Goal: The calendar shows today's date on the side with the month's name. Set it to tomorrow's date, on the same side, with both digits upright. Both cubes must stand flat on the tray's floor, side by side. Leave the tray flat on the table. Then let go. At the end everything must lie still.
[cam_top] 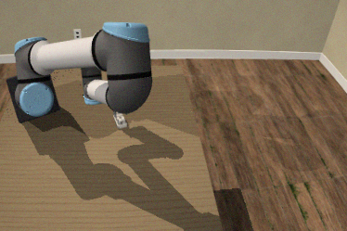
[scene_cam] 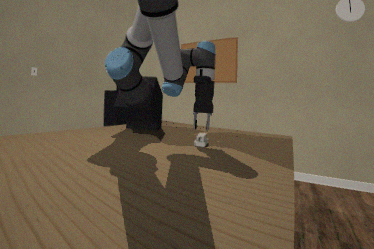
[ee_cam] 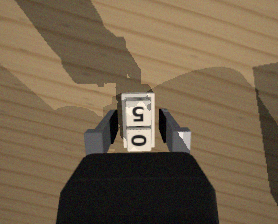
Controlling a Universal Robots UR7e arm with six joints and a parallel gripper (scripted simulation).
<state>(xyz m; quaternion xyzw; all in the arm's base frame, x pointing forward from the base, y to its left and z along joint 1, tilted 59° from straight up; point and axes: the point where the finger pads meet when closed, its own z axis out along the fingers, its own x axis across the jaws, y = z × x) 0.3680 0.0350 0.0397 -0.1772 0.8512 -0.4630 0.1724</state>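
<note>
Right now my hand is 5 cm above the white digit cube. Round my hand: white tray (2 cm to the left, 7 cm below).
</note>
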